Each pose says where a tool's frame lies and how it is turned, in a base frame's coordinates. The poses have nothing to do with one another.
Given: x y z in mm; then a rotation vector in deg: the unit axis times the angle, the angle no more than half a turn.
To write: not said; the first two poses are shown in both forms.
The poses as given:
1: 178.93, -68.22, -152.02, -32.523, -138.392, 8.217
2: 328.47, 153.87, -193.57, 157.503, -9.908, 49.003
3: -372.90, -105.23, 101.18, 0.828, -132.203, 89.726
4: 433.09, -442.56, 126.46, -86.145, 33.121, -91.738
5: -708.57, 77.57, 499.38, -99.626, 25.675, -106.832
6: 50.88, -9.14, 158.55, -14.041, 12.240, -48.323
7: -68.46, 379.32, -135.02, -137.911, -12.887, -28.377
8: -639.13, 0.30, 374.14, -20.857, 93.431, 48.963
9: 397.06, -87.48, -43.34, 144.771, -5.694, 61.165
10: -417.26, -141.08, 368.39, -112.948, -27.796, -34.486
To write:
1: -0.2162, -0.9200, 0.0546, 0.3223, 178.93, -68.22, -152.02
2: 0.9452, -0.0595, 0.2941, 0.1284, 328.47, 153.87, -193.57
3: 0.0051, -0.8146, 0.5528, 0.1756, -372.90, -105.23, 101.18
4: -0.6003, 0.2308, -0.6393, 0.4216, 433.09, -442.56, 126.46
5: -0.6462, 0.1665, -0.6929, 0.2730, -708.57, 77.57, 499.38
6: -0.1184, 0.1032, -0.4075, 0.8996, 50.88, -9.14, 158.55
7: -0.9206, -0.0860, -0.1894, 0.3306, -68.46, 379.32, -135.02
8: -0.1565, 0.7008, 0.3673, 0.5911, -639.13, 0.30, 374.14
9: 0.9025, -0.0355, 0.3813, 0.1971, 397.06, -87.48, -43.34
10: -0.8116, -0.1997, -0.2478, 0.4900, -417.26, -141.08, 368.39
